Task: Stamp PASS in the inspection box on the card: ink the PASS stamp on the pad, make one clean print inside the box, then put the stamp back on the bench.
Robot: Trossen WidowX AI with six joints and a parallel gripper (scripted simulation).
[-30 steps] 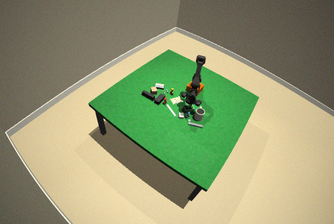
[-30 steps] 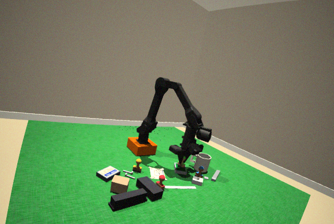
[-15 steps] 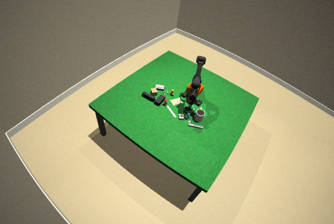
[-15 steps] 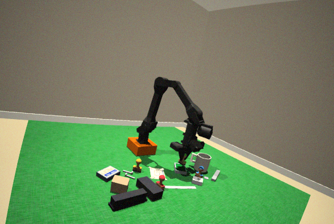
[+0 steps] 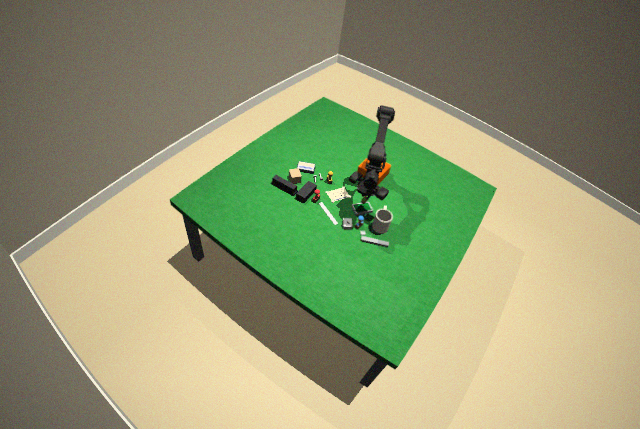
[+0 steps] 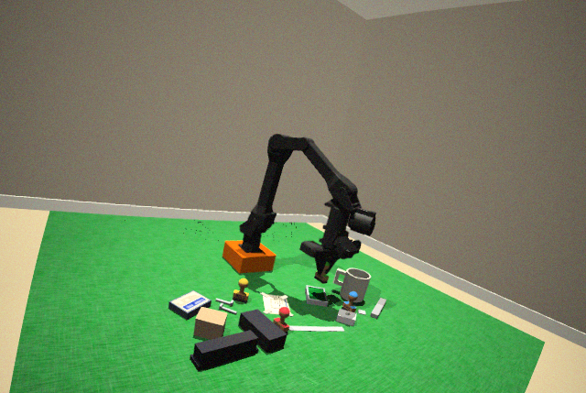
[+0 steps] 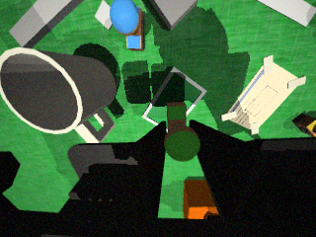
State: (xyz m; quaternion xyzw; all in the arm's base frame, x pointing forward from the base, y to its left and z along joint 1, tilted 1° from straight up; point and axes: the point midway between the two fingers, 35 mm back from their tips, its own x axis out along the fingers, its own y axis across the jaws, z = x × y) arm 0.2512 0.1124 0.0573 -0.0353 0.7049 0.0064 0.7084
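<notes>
Now: gripper tip 15 cm to the left of the cream card and 9 cm above it. The rest, counted from my gripper tip: blue-knobbed stamp 10 cm ahead, 6 cm below, 5 cm to the left; then green-knobbed PASS stamp right at my gripper tip; then grey-framed ink pad 8 cm below.
</notes>
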